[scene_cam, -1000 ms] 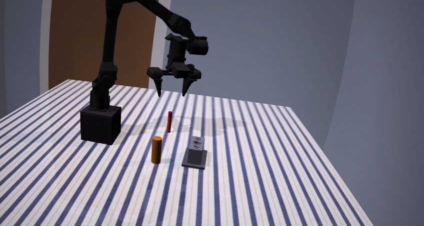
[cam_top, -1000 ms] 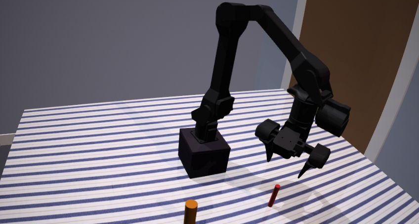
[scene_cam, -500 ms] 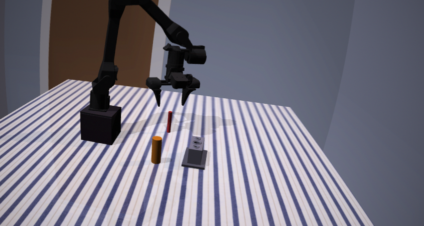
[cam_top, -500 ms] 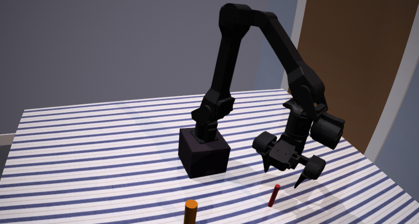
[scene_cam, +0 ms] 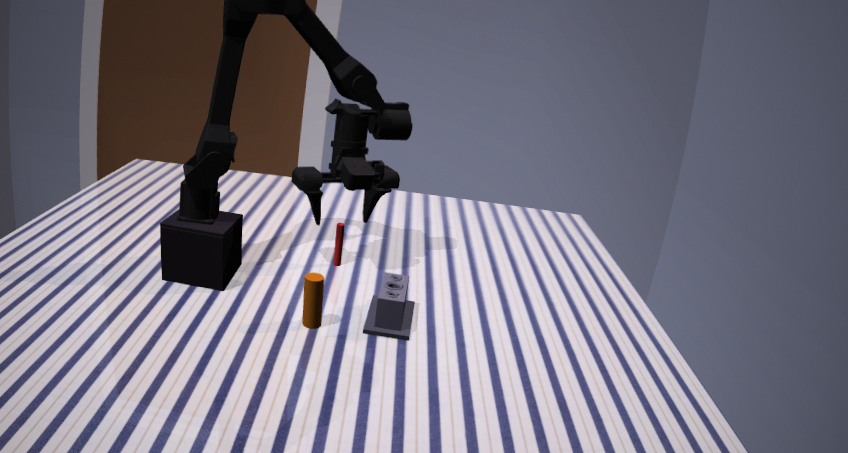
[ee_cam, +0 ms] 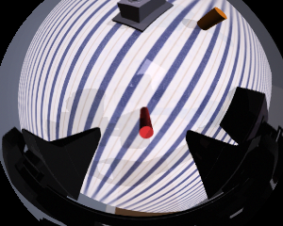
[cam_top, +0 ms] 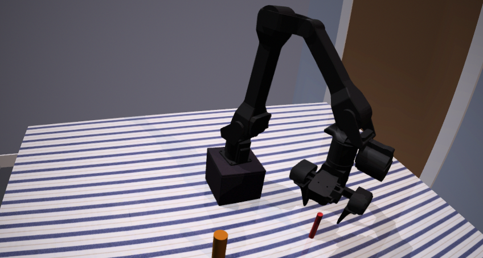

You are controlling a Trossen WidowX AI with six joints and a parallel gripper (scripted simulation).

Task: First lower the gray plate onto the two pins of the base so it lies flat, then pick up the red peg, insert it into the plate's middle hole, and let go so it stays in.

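Now: the red peg 40 mm below my gripper tip. Round my gripper tip: orange cylinder: 230 mm to the right, 50 mm behind, 40 mm below; then gray plate: 200 mm to the right, 70 mm ahead, 30 mm below; then flat base: 200 mm to the right, 70 mm below, 70 mm ahead.
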